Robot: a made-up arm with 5 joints.
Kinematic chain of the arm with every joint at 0, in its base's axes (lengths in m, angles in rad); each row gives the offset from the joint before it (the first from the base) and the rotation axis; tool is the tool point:
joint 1: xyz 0 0 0.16 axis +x
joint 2: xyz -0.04 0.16 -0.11 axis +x
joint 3: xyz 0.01 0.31 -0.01 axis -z
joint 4: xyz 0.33 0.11 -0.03 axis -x
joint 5: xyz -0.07 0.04 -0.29 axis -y
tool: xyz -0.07 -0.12 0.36
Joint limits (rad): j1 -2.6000..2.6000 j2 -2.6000..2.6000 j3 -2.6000..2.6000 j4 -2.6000..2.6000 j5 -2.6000..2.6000
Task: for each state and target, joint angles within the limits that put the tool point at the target. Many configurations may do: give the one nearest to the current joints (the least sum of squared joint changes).
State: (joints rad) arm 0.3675 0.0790 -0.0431 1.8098 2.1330
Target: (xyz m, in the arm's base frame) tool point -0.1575 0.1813 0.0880
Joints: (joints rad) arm 0.3926 0.1185 0.1726 1.4323 1.8399
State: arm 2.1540 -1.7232 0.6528 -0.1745 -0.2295
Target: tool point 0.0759 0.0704 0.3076
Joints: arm 1.8388 -1.7608 1.2470 -0.6916 -0.3672
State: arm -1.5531 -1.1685 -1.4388 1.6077 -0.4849
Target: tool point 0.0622 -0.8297 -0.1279
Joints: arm -1.6505 -1.3594 -0.9613 1.5104 -0.5495
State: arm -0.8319 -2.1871 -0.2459 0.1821 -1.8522
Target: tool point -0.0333 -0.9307 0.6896
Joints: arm -1.4680 -1.9373 -0.9927 -0.7280 -2.3331
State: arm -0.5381 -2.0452 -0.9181 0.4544 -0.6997
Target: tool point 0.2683 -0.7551 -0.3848
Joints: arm -0.8804 -1.6504 -1.0961 0.4017 -1.3972
